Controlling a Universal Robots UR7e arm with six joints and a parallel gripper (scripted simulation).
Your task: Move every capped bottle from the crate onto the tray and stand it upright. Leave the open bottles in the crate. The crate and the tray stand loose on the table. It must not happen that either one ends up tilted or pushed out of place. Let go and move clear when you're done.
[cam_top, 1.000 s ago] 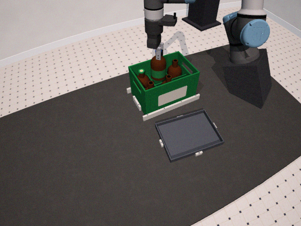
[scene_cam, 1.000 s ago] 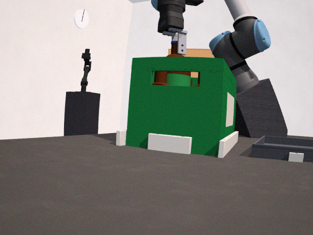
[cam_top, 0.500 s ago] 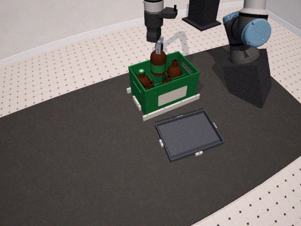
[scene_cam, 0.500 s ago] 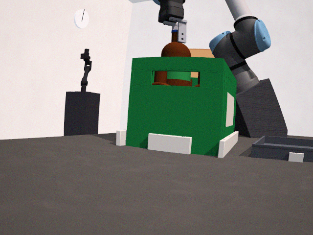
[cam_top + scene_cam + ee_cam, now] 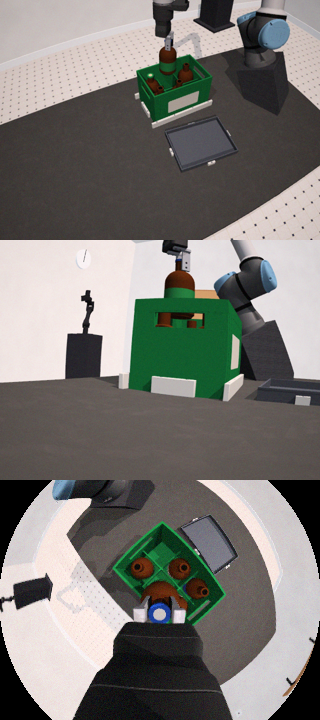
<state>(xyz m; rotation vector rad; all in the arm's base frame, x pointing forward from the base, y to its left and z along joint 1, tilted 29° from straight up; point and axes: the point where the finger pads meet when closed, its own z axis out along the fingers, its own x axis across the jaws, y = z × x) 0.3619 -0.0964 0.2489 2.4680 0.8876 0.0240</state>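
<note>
Right now the blue-capped bottle is 6 cm below my hand. From my hand the other things lie so: crate 21 cm below, 4 cm to the left, 1 cm ahead; then grey tray 31 cm to the left, 28 cm below, 5 cm ahead; then open bottle 21 cm below, 9 cm behind, 1 cm to the left.
</note>
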